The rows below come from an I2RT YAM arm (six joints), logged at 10 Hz.
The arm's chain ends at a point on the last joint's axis. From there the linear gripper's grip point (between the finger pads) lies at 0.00 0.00 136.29 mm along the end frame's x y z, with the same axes.
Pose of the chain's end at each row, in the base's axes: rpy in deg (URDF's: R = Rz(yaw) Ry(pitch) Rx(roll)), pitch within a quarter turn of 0, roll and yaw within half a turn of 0; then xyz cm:
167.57 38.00 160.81 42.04 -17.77 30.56
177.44 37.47 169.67 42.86 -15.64 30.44
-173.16 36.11 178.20 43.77 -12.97 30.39
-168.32 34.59 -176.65 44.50 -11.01 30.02
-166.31 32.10 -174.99 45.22 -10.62 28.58
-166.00 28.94 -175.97 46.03 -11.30 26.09
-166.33 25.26 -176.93 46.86 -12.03 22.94
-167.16 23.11 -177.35 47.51 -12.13 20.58
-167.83 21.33 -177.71 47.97 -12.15 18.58
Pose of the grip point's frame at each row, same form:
167.57 38.00 160.81 50.74 -17.69 20.07
177.44 37.47 169.67 51.12 -16.53 19.63
-173.16 36.11 178.20 51.69 -14.84 19.46
-168.32 34.59 -176.65 52.23 -13.32 19.03
-166.31 32.10 -174.99 52.51 -13.22 17.36
-166.00 28.94 -175.97 52.64 -14.14 14.52
-166.33 25.26 -176.93 52.68 -14.94 10.96
-167.16 23.11 -177.35 52.86 -14.91 8.36
-167.83 21.33 -177.71 52.93 -14.83 6.17

